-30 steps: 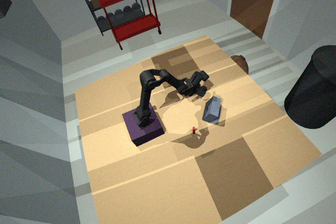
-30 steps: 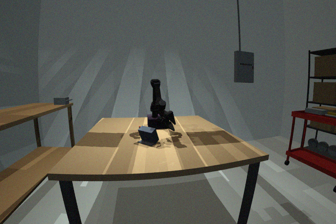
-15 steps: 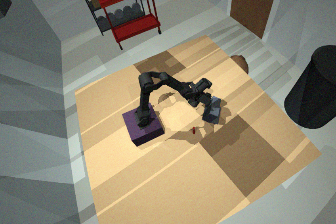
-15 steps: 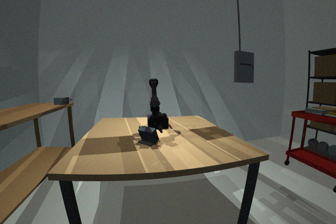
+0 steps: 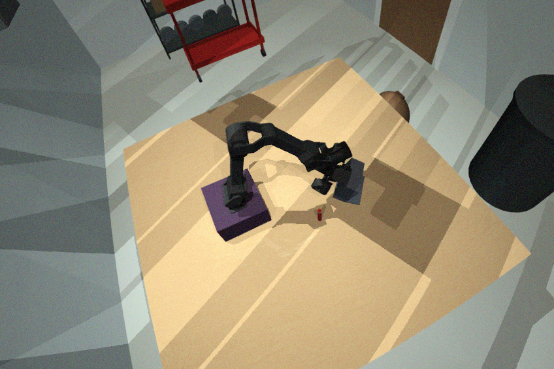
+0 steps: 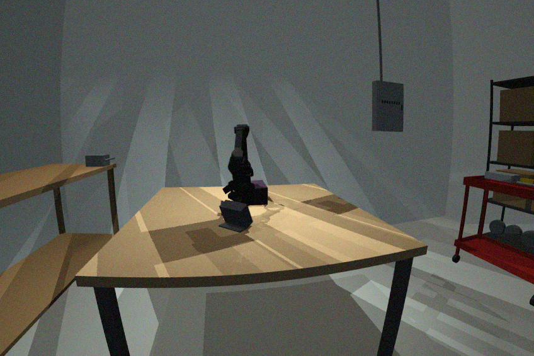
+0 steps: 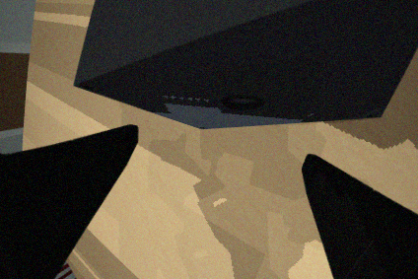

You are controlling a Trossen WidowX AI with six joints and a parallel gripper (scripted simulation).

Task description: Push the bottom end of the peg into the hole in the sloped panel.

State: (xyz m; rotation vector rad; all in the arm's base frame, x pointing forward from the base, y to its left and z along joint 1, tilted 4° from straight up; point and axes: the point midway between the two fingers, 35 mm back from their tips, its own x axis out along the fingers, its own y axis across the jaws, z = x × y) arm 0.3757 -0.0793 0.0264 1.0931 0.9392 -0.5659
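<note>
The blue-grey sloped panel is 40 mm to the right of my gripper tip, 20 mm below it and 20 mm ahead of it. Round my gripper tip: red peg (140 mm behind, 100 mm to the right, 20 mm below).
</note>
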